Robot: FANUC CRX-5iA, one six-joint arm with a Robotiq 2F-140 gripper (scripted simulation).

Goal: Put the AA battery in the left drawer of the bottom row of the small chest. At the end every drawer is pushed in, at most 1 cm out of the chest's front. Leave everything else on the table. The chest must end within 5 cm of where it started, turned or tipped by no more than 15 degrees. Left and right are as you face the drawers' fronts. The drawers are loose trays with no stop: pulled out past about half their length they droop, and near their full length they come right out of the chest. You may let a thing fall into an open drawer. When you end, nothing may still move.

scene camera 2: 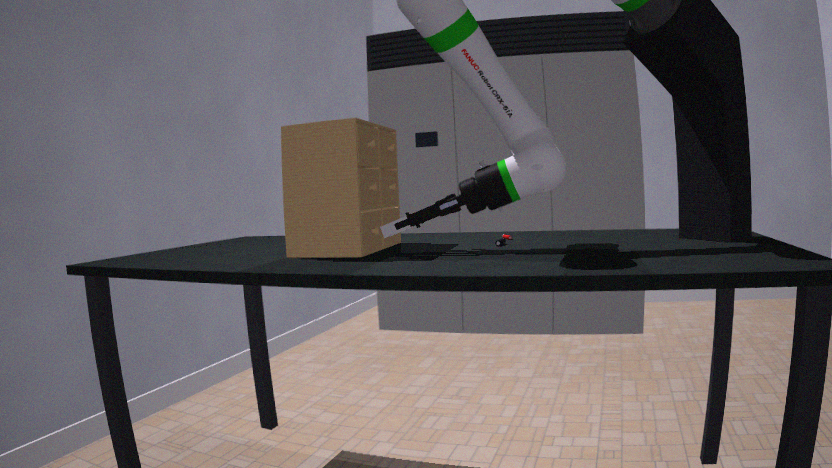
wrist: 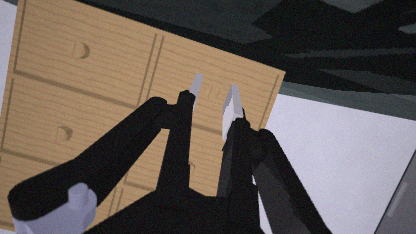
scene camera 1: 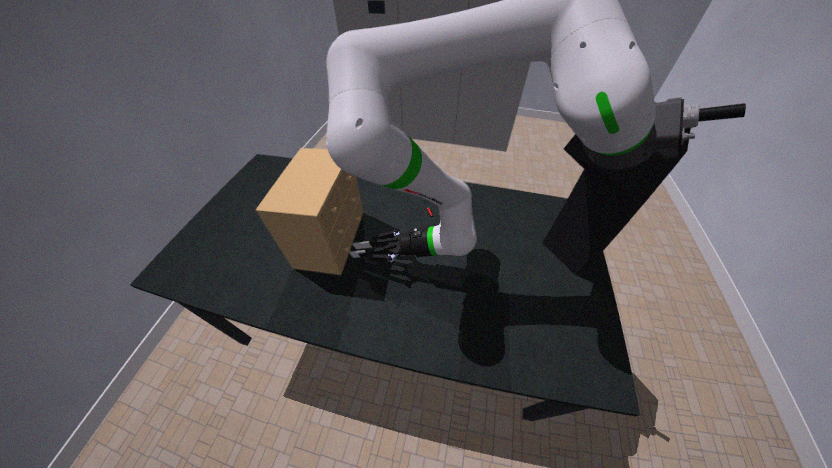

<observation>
The pictures show: the gripper and a wooden chest.
The gripper also shows in the wrist view.
</observation>
